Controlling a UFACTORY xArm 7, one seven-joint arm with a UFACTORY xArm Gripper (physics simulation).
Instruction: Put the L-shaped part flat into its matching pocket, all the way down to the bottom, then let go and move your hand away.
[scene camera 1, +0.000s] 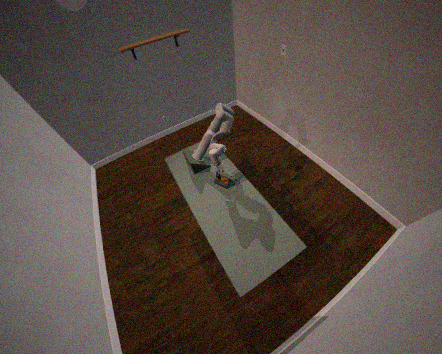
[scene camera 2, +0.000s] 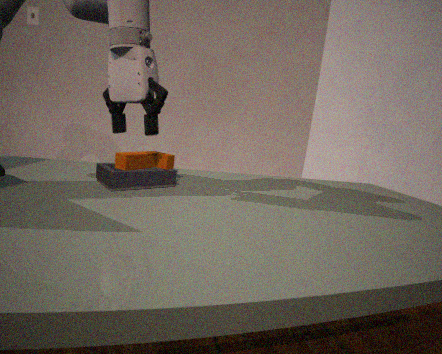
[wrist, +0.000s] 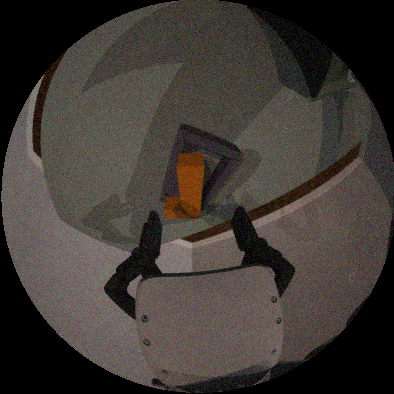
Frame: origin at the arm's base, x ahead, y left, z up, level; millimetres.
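Where they show: gripper, fingertip midpoint: (scene camera 1: 220, 175) (scene camera 2: 135, 133) (wrist: 197, 216); arm's base at its link origin: (scene camera 1: 197, 158).
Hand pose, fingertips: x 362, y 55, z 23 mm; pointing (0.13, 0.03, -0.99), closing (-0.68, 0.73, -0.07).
Things, the pixels of their top centre, and the offset from my fingertips. Level surfaces: height alone.
- orange L-shaped part at its top centre: (wrist: 179, 198) (scene camera 2: 146, 154) (scene camera 1: 222, 180) dx +26, dy -7, dz -38 mm
- dark purple pocket block at its top centre: (wrist: 193, 181) (scene camera 2: 137, 166) (scene camera 1: 222, 180) dx +9, dy +3, dz -68 mm
- pale green table top at its surface level: dz -104 mm
The orange L-shaped part (scene camera 1: 223, 180) (scene camera 2: 137, 160) (wrist: 191, 187) rests on top of the dark purple pocket block (scene camera 1: 227, 187) (scene camera 2: 137, 179) (wrist: 171, 165). In the scene camera 2 view most of its height stands above the block's rim. In the wrist view it lies across the block's opening, turned relative to the walls, with its short leg at the lower left; part of the opening shows beside it. My gripper (scene camera 2: 135, 125) (wrist: 197, 216) is open and empty, above the part with a gap between fingertips and part. The underside of the part and most of the pocket floor are hidden.
The block stands on the pale green table top (scene camera 1: 240, 270) (scene camera 2: 240, 260) (wrist: 100, 140). The arm's base (scene camera 1: 199, 164) stands near the table's far end. Walls surround the table, with a wooden rail (scene camera 1: 155, 41) on the grey one.
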